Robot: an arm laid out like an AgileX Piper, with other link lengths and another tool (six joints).
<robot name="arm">
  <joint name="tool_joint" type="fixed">
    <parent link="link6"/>
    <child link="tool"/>
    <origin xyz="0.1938 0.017 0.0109" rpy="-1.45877 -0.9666 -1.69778"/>
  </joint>
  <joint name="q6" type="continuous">
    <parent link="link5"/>
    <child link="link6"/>
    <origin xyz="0.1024 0 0.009"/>
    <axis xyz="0.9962 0 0.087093"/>
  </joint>
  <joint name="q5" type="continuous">
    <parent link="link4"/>
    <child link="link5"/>
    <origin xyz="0 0 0"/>
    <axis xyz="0 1 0"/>
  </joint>
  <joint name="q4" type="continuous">
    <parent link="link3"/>
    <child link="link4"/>
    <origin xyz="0.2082 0 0.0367"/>
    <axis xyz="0.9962 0 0.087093"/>
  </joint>
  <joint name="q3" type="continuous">
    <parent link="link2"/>
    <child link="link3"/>
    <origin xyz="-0.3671 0 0.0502"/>
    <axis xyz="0 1 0"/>
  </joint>
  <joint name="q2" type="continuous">
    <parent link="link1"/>
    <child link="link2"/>
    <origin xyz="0 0 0"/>
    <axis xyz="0 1 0"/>
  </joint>
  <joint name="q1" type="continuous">
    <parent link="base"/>
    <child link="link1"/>
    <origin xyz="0 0 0.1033"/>
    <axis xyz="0 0 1"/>
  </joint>
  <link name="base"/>
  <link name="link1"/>
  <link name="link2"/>
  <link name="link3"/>
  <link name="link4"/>
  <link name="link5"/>
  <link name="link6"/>
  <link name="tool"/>
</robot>
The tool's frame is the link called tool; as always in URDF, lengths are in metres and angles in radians. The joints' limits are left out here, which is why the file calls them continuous.
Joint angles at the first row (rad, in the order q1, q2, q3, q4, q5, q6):
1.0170 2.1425 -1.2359 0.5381 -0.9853 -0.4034
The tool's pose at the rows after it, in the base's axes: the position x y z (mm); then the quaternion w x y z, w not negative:
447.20 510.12 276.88 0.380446 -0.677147 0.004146 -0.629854
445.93 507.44 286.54 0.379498 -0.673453 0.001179 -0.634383
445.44 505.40 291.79 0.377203 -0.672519 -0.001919 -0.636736
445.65 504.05 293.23 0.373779 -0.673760 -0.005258 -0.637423
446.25 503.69 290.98 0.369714 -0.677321 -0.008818 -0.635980
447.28 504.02 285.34 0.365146 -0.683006 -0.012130 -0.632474
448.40 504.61 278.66 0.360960 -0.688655 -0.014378 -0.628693
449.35 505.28 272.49 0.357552 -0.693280 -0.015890 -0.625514
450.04 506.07 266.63 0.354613 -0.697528 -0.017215 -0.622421
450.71 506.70 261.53 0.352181 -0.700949 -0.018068 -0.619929
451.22 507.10 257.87 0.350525 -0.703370 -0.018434 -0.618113
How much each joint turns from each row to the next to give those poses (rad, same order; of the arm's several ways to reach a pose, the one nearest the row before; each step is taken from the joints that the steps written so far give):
-0.0001 -0.0231 0.0003 0.0000 0.0006 -0.0177
-0.0012 -0.0177 0.0003 0.0000 0.0065 -0.0163
-0.0019 -0.0123 0.0003 0.0005 0.0092 -0.0140
-0.0025 -0.0070 0.0003 0.0005 0.0104 -0.0121
-0.0025 -0.0023 0.0000 0.0009 0.0128 -0.0097
-0.0026 0.0021 0.0000 0.0015 0.0146 -0.0068
-0.0018 0.0049 0.0000 0.0025 0.0115 -0.0042
-0.0011 0.0057 0.0000 0.0024 0.0076 -0.0025
-0.0005 0.0058 0.0000 0.0023 0.0066 -0.0017
-0.0004 0.0056 0.0000 0.0019 0.0044 -0.0009
-0.0003 0.0041 0.0000 0.0016 0.0028 -0.0002

